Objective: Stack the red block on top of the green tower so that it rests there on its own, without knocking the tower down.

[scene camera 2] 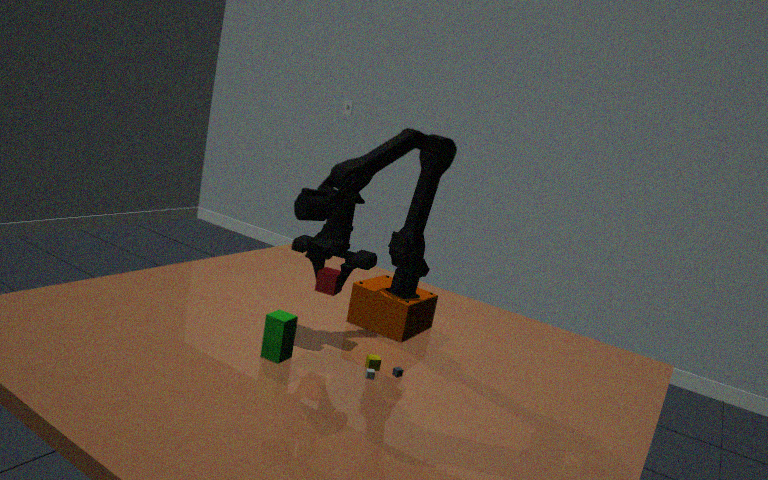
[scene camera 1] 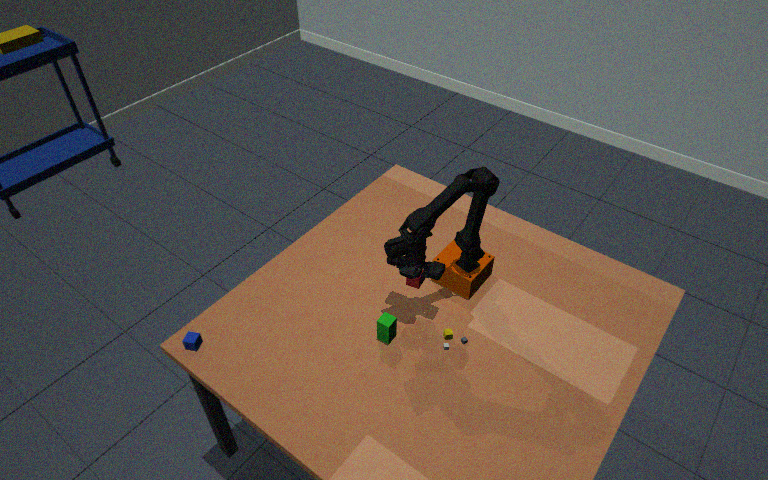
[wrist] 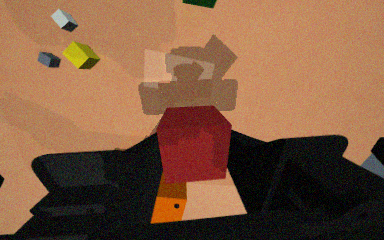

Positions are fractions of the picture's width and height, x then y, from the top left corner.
My gripper (scene camera 2: 0.43, 0.60) carries a red block (wrist: 0.51, 0.59).
My gripper also shows in scene camera 1 (scene camera 1: 0.54, 0.59) and in the wrist view (wrist: 0.50, 0.54).
